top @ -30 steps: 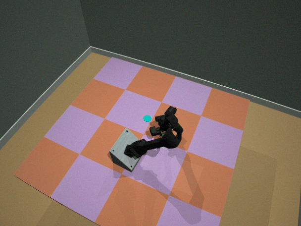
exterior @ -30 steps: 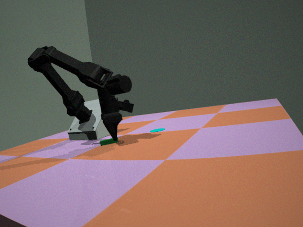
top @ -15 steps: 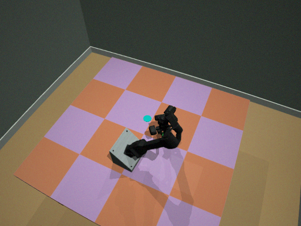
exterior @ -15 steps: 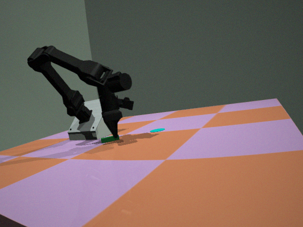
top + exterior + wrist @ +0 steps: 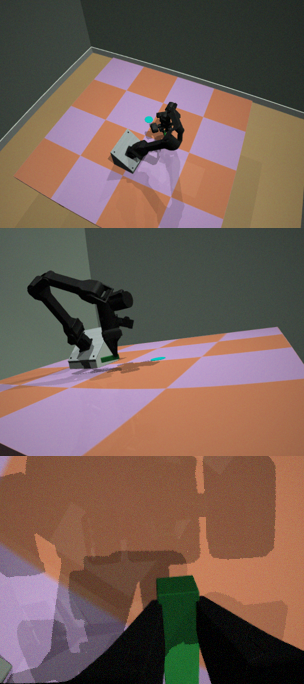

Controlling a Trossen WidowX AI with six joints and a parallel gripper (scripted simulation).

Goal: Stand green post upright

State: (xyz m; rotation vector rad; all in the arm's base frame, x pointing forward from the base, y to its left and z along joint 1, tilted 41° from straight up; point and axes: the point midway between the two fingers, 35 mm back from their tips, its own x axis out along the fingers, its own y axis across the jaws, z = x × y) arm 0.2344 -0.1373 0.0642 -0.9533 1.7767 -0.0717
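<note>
My gripper tip is now 150 mm to the right of the cyan circle, 100 mm short of it and 50 mm above it. The rest, counted from my gripper tip: green post 20 mm behind, 10 mm to the right.
</note>
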